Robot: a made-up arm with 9 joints. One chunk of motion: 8 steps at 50 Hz.
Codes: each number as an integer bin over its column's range. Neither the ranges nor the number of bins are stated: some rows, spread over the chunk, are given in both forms.
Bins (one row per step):
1: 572 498 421 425 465 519 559 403 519
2: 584 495 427 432 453 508 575 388 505
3: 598 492 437 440 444 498 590 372 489
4: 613 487 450 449 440 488 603 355 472
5: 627 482 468 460 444 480 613 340 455
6: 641 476 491 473 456 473 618 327 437
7: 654 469 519 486 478 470 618 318 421
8: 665 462 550 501 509 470 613 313 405
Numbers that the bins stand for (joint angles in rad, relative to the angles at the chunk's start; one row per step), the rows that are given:
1: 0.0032 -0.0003 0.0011 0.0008 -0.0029 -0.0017 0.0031 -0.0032 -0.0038
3: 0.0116 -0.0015 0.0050 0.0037 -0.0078 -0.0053 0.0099 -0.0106 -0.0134
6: 0.0253 -0.0047 0.0180 0.0100 -0.0050 -0.0095 0.0161 -0.0214 -0.0300
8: 0.0330 -0.0075 0.0321 0.0153 0.0072 -0.0100 0.0150 -0.0248 -0.0403
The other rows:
2: 0.0071 -0.0009 0.0026 0.0022 -0.0057 -0.0036 0.0066 -0.0068 -0.0082
4: 0.0164 -0.0025 0.0081 0.0054 -0.0087 -0.0070 0.0128 -0.0147 -0.0188
5: 0.0208 -0.0035 0.0124 0.0075 -0.0078 -0.0083 0.0150 -0.0183 -0.0243
7: 0.0295 -0.0061 0.0247 0.0124 0.0001 -0.0100 0.0161 -0.0236 -0.0351

